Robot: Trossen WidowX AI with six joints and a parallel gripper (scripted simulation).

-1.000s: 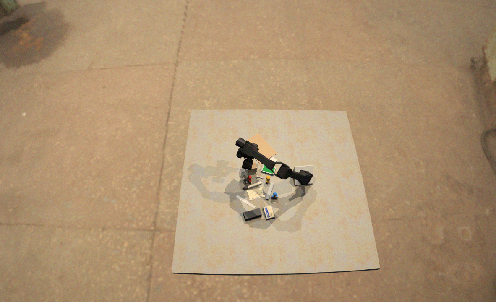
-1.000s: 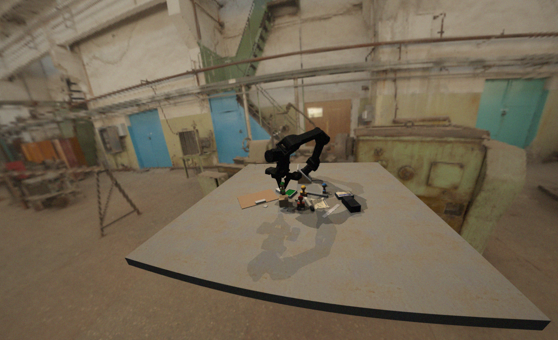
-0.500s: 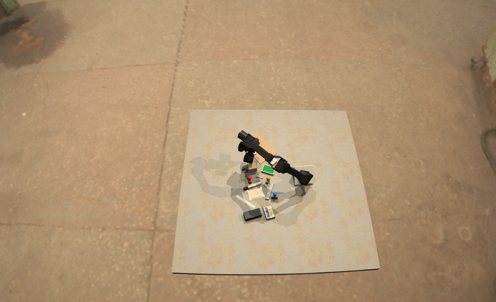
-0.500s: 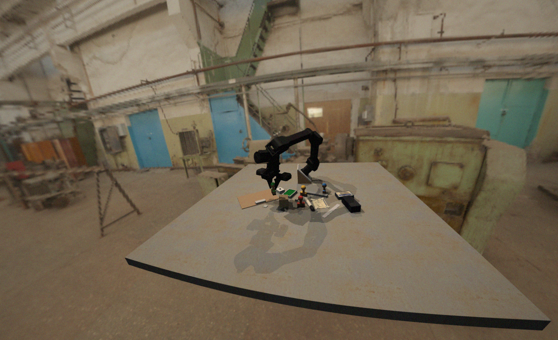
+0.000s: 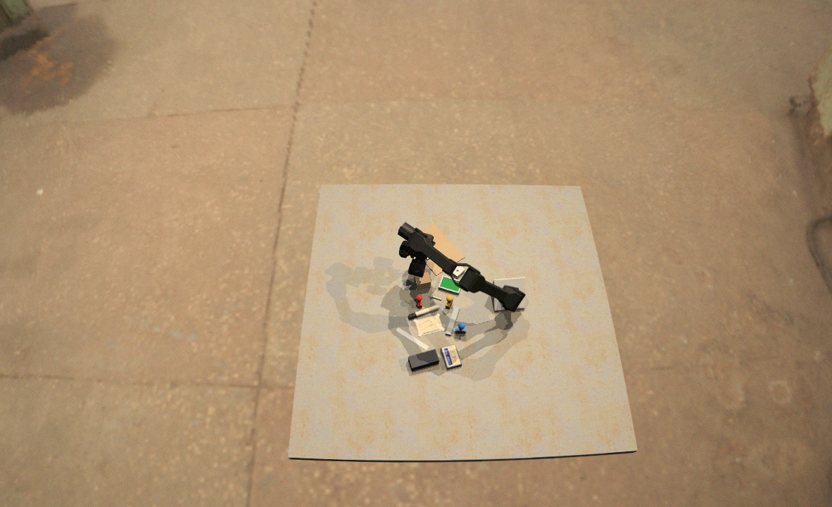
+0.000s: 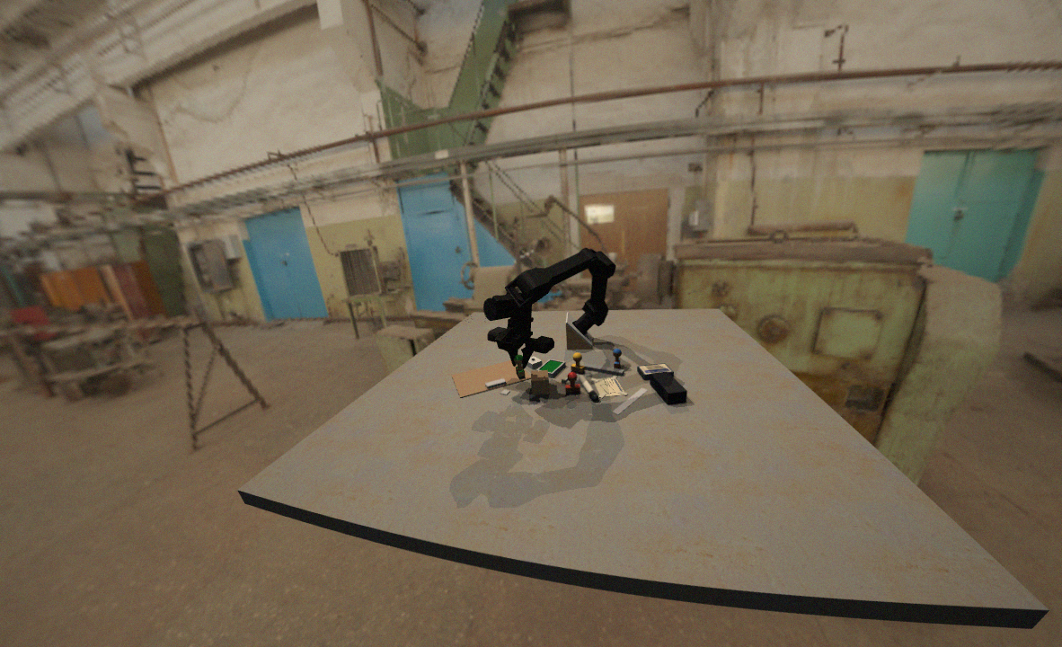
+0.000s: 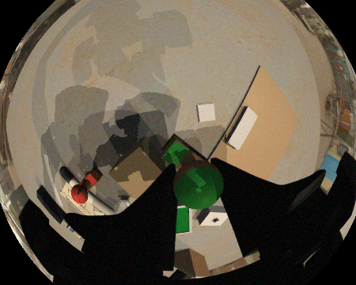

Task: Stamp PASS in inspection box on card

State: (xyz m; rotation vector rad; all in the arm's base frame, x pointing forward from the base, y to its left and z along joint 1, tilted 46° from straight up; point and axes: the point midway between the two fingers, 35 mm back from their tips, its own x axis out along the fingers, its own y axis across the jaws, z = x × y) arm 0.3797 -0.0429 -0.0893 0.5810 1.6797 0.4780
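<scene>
The tan cardboard box lies 5 cm to the left of my gripper tip, 5 cm below it and 2 cm behind it. Also, from my gripper tip: green stamp 1 cm below; bolt 11 cm to the left, 8 cm behind, 7 cm below; red stamp 15 cm to the left, 6 cm below, 1 cm behind.
</scene>
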